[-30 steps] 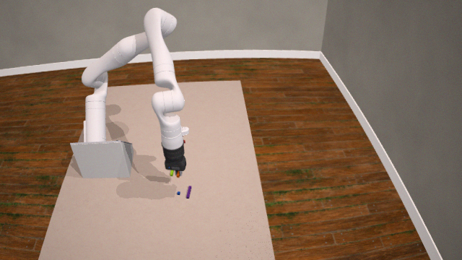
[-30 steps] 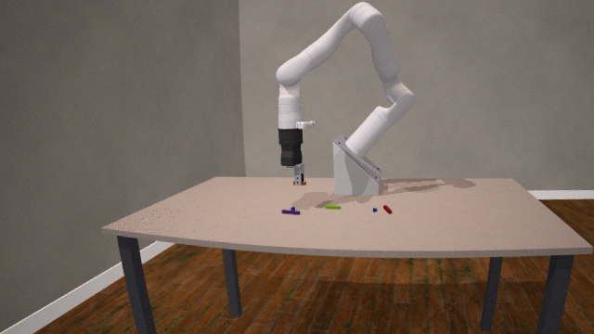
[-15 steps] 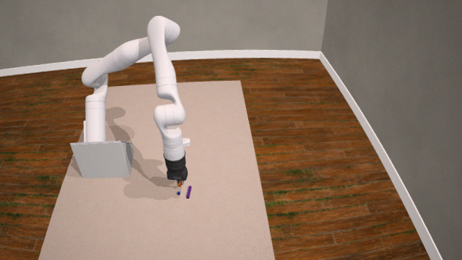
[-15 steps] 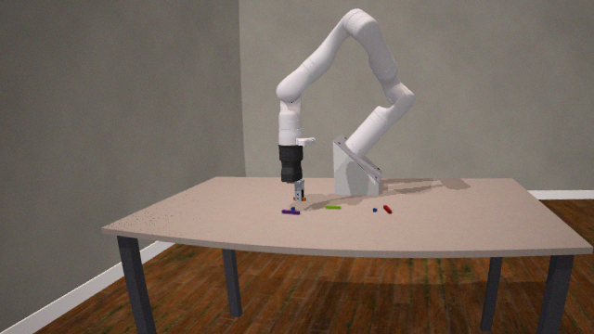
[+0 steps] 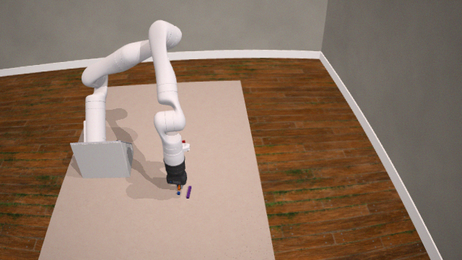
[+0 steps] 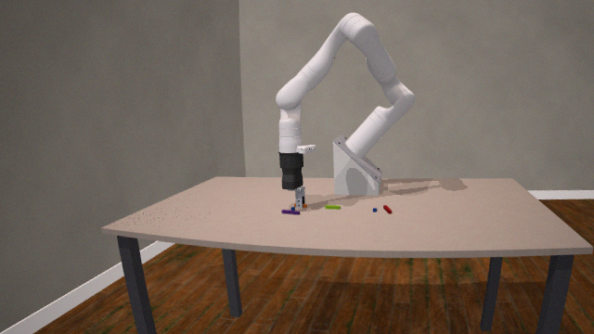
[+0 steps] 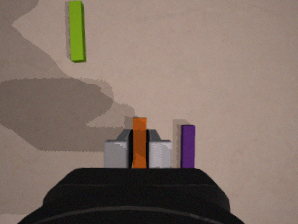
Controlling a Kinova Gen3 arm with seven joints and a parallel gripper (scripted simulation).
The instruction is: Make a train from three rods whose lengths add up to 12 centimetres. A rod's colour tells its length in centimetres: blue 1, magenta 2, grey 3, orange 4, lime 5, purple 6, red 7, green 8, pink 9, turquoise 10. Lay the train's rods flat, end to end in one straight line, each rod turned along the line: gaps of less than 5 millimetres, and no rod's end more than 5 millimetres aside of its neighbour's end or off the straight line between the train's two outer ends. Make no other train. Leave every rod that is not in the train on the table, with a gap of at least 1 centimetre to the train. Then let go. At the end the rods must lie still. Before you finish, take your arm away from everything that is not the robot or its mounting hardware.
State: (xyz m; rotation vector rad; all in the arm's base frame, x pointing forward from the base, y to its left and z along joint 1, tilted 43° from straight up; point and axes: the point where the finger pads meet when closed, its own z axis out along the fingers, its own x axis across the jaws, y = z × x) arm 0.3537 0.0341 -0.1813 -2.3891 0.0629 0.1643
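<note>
My hand is 10 mm above the orange rod. Also, from my hand: purple rod (40 mm ahead, 20 mm to the right, 30 mm below); then lime rod (40 mm behind, 100 mm to the left, 30 mm below); then red rod (40 mm behind, 280 mm to the left, 30 mm below).
</note>
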